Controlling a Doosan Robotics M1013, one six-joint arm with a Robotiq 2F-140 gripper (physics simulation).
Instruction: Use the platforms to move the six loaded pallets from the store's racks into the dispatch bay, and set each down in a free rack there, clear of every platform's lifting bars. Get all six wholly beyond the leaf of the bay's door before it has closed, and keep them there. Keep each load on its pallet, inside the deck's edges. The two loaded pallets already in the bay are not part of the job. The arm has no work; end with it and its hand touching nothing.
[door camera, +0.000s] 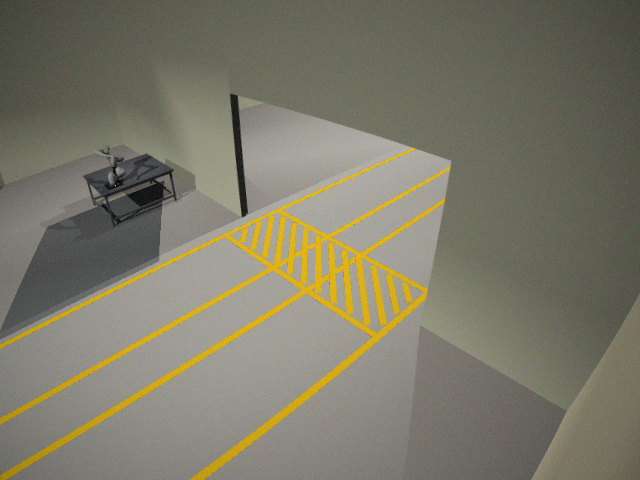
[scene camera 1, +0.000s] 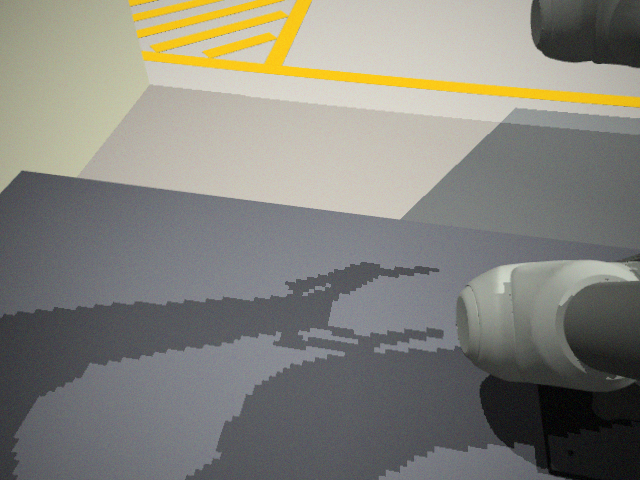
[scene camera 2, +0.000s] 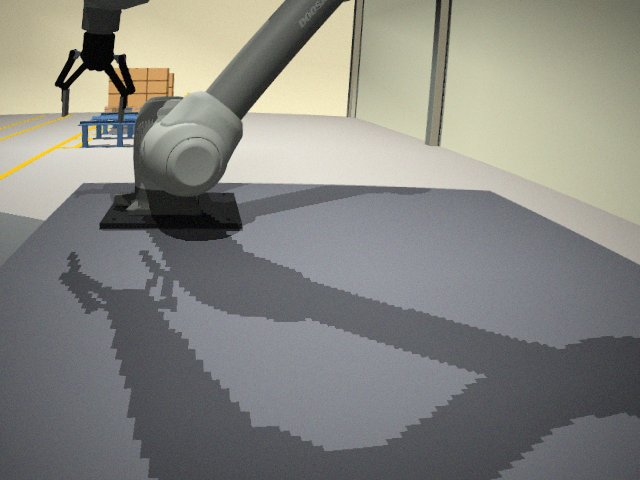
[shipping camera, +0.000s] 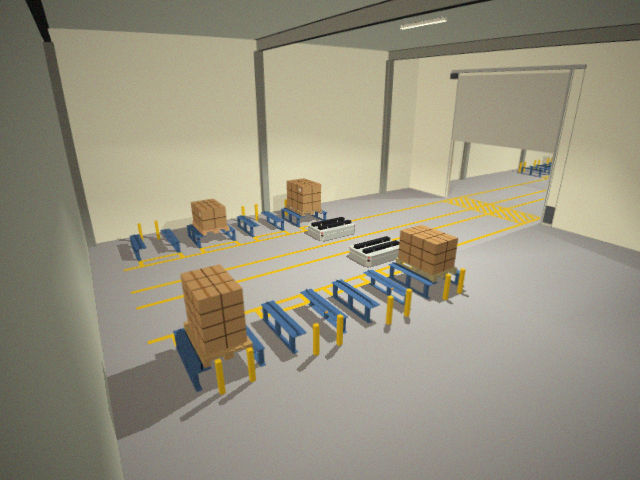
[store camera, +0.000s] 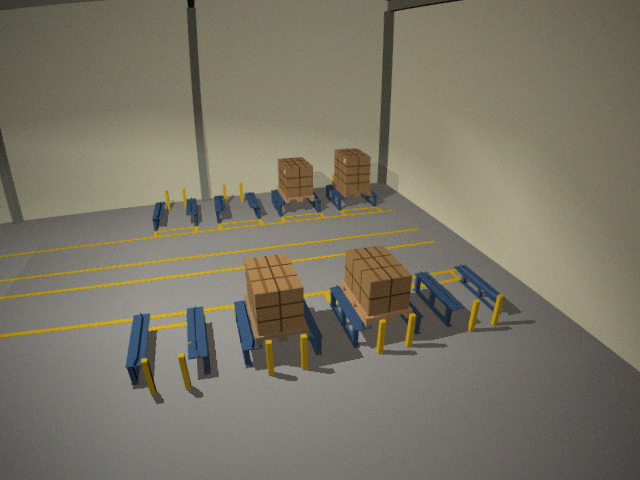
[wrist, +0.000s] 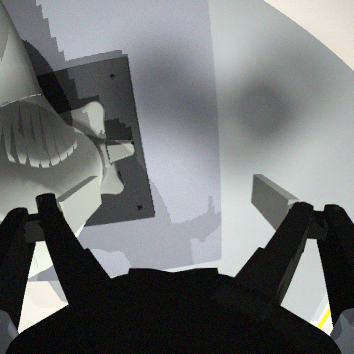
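Where they show: gripper, fingertip midpoint: (door camera: 115, 177) (scene camera 2: 92, 118) (wrist: 175, 189); arm's base at its link origin: (door camera: 114, 184) (scene camera 2: 164, 206) (wrist: 69, 156).
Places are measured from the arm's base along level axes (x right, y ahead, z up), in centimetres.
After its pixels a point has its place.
In the store view, loaded pallets (store camera: 273, 294) @(z 39.1, x 33.8, y -882.6 cm) (store camera: 377, 281) @(z 33.1, x 29.6, y -1038.1 cm) stand in the near racks and loaded pallets (store camera: 295, 178) @(z 25.9, x 597.5, y -1068.7 cm) (store camera: 352, 173) @(z 26.9, x 592.8, y -1232.3 cm) in the far racks. In the shipping view, loaded pallets (shipping camera: 214, 310) @(z 46.7, x 111.9, y 1403.5 cm) (shipping camera: 428, 250) @(z 26.0, x 112.2, y 919.7 cm) stand in the near row and loaded pallets (shipping camera: 208, 215) @(z 16.8, x 671.2, y 1221.4 cm) (shipping camera: 303, 196) @(z 27.4, x 659.9, y 896.9 cm) in the far row. Two white platforms (shipping camera: 338, 233) @(z -60.1, x 495.0, y 873.6 cm) (shipping camera: 368, 257) @(z -48.1, x 282.7, y 939.2 cm) without loads stand in the lanes between the rows, the second partly hidden by a load. The door's leaf (shipping camera: 511, 111) @(z 301.5, x 374.3, y 183.0 cm) hangs partway down. My gripper (scene camera 2: 93, 114) @(z 22.3, x 18.4, y 0.6 cm) (wrist: 175, 189) @(z 22.3, x 18.4, y 0.6 cm) is open and empty, above the table, touching nothing.
Unloaded blue racks stand in the bay (shipping camera: 281, 320) @(z -41.4, x 150.2, y 1271.7 cm) (shipping camera: 354, 299) @(z -43.2, x 132.5, y 1109.6 cm) (shipping camera: 247, 224) @(z -44.2, x 696.1, y 1089.8 cm) and in the store (store camera: 438, 297) @(z -41.5, x 56.4, y -1175.0 cm) (store camera: 138, 341) @(z -37.4, x 81.2, y -679.8 cm). Yellow posts (shipping camera: 316, 339) (store camera: 381, 336) stand behind racks. A hatched strip (shipping camera: 491, 209) @(z -75.6, x 398.4, y 176.3 cm) (door camera: 330, 266) @(z -75.9, x 432.4, y 175.6 cm) crosses the lanes at the doorway. The arm's table (door camera: 129, 173) @(z -1.1, x -28.5, y 48.1 cm) (scene camera 2: 413, 258) @(z -1.1, x -50.1, y 37.9 cm) stands beside the lanes.
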